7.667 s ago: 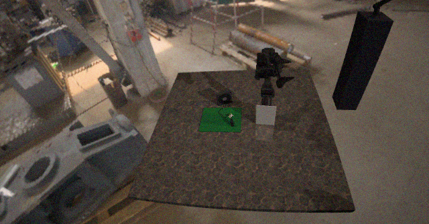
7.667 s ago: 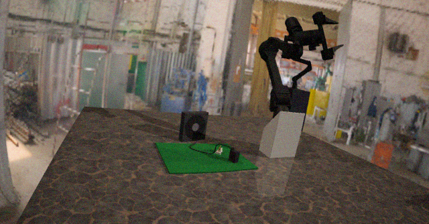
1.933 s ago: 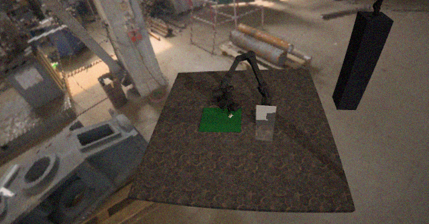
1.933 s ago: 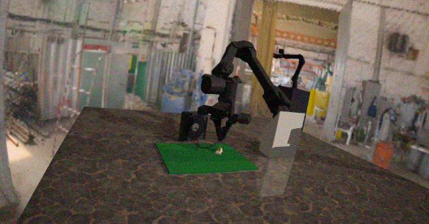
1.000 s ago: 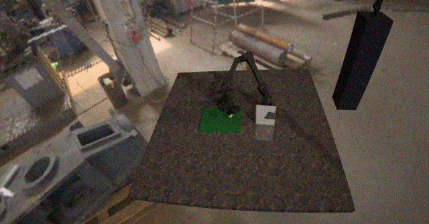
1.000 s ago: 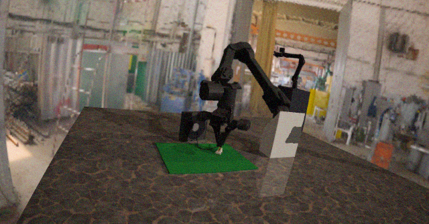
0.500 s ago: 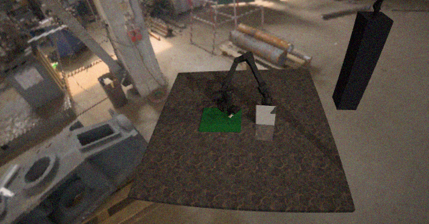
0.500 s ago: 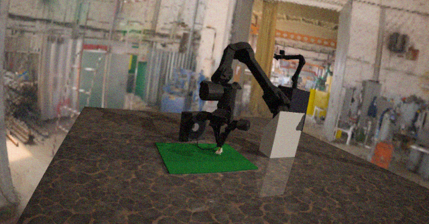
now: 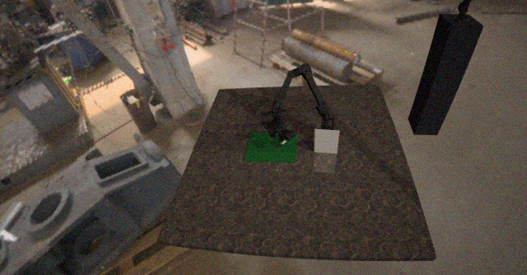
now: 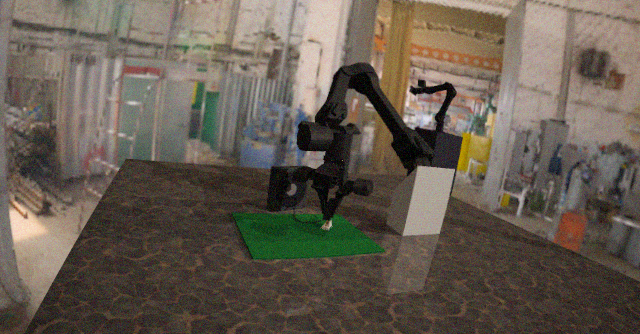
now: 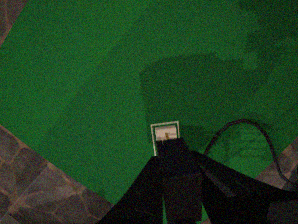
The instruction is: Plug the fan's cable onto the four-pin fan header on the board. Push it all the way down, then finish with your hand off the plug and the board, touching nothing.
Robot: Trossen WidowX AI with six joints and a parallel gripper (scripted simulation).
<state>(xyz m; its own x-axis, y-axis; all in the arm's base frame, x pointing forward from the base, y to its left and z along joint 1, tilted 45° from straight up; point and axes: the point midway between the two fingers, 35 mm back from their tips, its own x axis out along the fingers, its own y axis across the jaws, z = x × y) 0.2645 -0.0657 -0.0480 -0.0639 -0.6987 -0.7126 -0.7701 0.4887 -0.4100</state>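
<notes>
Right now my gripper tip is 40 mm above the pale header and 10 mm to the left of it. Also, from my gripper tip: black plug (10 mm to the right, 10 mm above); then black fan (140 mm to the right, 50 mm ahead, 20 mm above); then green board (70 mm ahead, 50 mm below, 30 mm to the left).
</notes>
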